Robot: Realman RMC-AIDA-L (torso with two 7-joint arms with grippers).
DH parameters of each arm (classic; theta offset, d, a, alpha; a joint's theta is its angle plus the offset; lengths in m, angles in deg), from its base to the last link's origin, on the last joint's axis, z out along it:
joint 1: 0 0.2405 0 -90
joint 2: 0 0 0 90
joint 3: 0 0.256 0 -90
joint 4: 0 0 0 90
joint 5: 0 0.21 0 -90
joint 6: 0 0 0 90
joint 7: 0 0.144 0 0
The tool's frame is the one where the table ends.
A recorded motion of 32 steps. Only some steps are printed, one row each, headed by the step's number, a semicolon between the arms.
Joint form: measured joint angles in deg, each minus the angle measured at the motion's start. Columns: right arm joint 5, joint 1, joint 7, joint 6, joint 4, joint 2, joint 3; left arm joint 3, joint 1, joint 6, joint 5, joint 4, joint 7, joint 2.
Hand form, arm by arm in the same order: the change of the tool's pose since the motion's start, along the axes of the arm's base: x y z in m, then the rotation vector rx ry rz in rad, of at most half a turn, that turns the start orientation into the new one. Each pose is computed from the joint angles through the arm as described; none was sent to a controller.
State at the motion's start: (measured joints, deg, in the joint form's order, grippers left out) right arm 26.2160 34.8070 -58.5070 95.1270 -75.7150 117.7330 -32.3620; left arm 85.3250 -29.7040 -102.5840 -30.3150 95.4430 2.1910 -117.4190
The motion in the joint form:
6: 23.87 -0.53 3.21 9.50 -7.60 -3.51 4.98; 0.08 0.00 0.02 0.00 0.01 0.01 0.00
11: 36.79 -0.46 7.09 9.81 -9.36 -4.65 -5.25; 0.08 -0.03 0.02 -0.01 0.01 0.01 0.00
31: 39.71 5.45 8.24 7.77 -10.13 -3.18 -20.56; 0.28 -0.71 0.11 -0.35 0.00 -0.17 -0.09
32: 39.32 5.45 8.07 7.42 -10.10 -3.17 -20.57; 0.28 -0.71 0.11 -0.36 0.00 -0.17 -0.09
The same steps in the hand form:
6: -0.0595 -0.0082 0.0474 0.0981 0.2783 0.2500; 0.0001 -0.0001 -0.0002 -0.0008 0.0005 -0.0011
11: -0.1123 -0.0067 0.0318 -0.0265 0.3648 0.4262; 0.0003 0.0000 -0.0002 -0.0009 0.0003 -0.0017
31: -0.1835 -0.0009 -0.0227 -0.2605 0.3250 0.6148; 0.0052 0.0012 -0.0018 -0.0049 -0.0056 -0.0139
32: -0.1829 0.0002 -0.0227 -0.2541 0.3192 0.6137; 0.0052 0.0012 -0.0018 -0.0050 -0.0058 -0.0139

